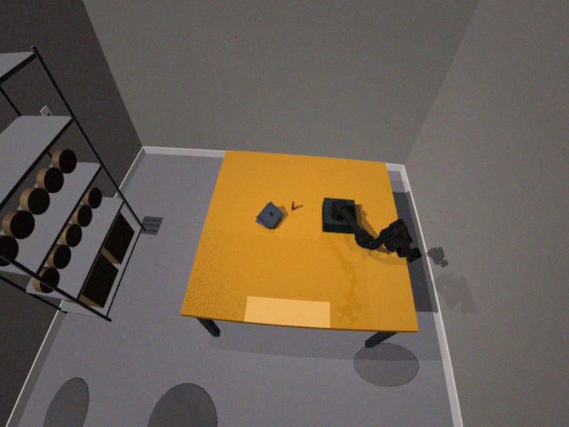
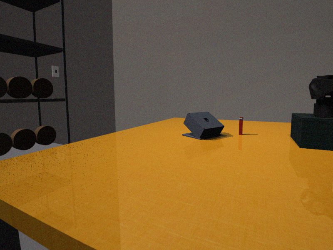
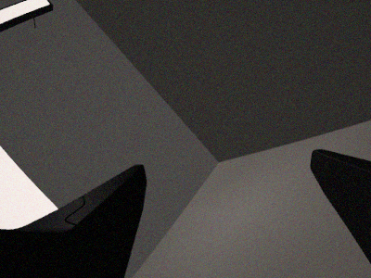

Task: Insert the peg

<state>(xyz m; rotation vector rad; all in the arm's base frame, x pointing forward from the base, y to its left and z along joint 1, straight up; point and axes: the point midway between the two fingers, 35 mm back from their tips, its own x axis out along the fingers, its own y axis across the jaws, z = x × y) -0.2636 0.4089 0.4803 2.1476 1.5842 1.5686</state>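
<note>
Right now the red peg is 560 mm ahead of my gripper tip, 550 mm below it and 480 mm to the right of it. Also, from my gripper tip: sloped panel 690 mm ahead, 560 mm below, 360 mm to the right.
</note>
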